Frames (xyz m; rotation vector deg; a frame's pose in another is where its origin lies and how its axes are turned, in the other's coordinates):
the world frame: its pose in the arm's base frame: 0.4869 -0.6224 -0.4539 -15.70 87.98 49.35
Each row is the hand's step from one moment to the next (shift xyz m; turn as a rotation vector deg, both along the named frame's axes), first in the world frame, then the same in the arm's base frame.
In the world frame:
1: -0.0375 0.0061 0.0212 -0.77 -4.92 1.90
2: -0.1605 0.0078 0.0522 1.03 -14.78 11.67
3: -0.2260 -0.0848 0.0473 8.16 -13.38 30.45
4: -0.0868 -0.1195 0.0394 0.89 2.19 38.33
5: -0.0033 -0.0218 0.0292 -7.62 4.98 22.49
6: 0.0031 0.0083 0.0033 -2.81 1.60 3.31
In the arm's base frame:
1: 0.0189 0.0064 0.0387 4.68 -2.39 -0.88
2: 0.0634 -0.0106 0.1563 17.95 -2.22 -5.33
3: 0.1302 -0.0981 0.1843 29.91 13.25 -10.11
4: 0.1210 -0.0836 0.0416 27.31 26.86 2.75
5: 0.0364 0.0031 -0.0025 15.16 15.76 10.51
6: -0.0033 0.0088 0.0003 1.99 2.39 3.43

